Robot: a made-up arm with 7 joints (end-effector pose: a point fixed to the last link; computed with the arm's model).
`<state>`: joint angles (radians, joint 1 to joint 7).
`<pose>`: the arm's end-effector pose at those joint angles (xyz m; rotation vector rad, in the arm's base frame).
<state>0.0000 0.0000 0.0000 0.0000 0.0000 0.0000 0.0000</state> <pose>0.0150 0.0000 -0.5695 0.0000 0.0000 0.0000</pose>
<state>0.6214 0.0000 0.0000 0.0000 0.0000 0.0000 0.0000</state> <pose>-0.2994 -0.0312 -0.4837 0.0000 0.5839 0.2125</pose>
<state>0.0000 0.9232 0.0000 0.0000 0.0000 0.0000 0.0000</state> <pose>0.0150 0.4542 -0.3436 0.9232 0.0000 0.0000</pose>
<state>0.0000 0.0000 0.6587 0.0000 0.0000 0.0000 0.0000</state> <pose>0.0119 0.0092 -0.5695 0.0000 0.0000 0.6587</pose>
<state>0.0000 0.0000 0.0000 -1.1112 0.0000 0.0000 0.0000</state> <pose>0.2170 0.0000 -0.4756 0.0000 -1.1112 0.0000</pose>
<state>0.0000 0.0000 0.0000 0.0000 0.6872 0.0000 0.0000</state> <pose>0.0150 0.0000 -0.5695 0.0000 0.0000 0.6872</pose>
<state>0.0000 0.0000 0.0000 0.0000 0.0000 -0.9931 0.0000</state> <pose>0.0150 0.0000 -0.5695 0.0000 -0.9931 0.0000</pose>
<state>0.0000 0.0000 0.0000 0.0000 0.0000 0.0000 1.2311</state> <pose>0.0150 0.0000 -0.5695 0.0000 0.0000 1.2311</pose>
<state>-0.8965 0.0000 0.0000 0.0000 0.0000 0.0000 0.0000</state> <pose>0.4274 -0.0728 -0.3696 0.0000 -0.8424 -0.3067</pose>
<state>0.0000 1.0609 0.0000 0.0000 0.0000 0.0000 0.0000</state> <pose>0.0150 0.4971 -0.2780 1.0609 0.0000 0.0000</pose>
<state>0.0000 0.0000 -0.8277 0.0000 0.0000 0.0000 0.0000</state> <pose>0.0101 -0.0110 -0.5695 0.0000 0.0000 -0.8277</pose>
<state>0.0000 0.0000 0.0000 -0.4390 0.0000 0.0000 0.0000</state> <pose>0.1065 0.0000 -0.5604 0.0000 -0.4390 0.0000</pose>
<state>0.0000 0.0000 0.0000 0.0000 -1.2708 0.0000 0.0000</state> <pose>0.0150 0.0000 -0.5695 0.0000 0.0000 -1.2708</pose>
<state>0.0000 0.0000 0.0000 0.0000 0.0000 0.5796 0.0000</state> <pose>0.0150 0.0000 -0.5695 0.0000 0.5796 0.0000</pose>
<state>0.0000 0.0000 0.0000 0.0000 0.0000 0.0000 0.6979</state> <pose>0.0150 0.0000 -0.5695 0.0000 0.0000 0.6979</pose>
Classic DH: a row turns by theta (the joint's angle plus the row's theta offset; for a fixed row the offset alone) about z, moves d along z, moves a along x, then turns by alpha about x. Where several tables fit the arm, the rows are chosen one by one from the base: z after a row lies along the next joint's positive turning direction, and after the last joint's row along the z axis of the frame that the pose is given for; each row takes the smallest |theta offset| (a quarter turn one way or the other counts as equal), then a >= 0, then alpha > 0; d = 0 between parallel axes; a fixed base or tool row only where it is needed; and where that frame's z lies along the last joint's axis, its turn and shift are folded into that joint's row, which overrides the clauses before.
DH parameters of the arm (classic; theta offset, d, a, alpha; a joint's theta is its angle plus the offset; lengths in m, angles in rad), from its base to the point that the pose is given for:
base (fixed): 0 0 0 -1.2217
joint 1: 1.5708 0 0 1.5708
joint 2: 1.2217 0 0 -1.5708
joint 3: -1.5708 -0.3599 0.0404 -1.5708
joint 4: 0 0 -0.0254 1.5708
joint 5: 0 -0.2096 0 -1.5708
joint 6: 0 0 0 1.5708
joint 7: 0 0 0 0

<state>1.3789 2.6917 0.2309 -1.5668 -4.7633 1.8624 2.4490</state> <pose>0.3510 0.2840 -0.0878 1.9428 -0.5054 1.4196</pose>
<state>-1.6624 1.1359 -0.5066 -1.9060 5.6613 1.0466 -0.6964</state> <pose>0.2861 0.0471 0.2756 2.6015 -1.3963 -0.1988</pose>
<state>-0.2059 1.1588 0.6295 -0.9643 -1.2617 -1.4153 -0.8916</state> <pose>0.2101 0.4920 -0.0575 -1.6252 0.6182 2.3890</pose>
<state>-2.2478 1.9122 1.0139 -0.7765 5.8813 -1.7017 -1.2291</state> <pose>-0.1648 0.5025 0.1641 -1.7484 -0.3530 -1.2817</pose>
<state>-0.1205 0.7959 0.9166 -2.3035 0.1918 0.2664 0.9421</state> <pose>0.1459 0.2831 -0.0304 -0.0153 -2.6192 0.1825</pose>
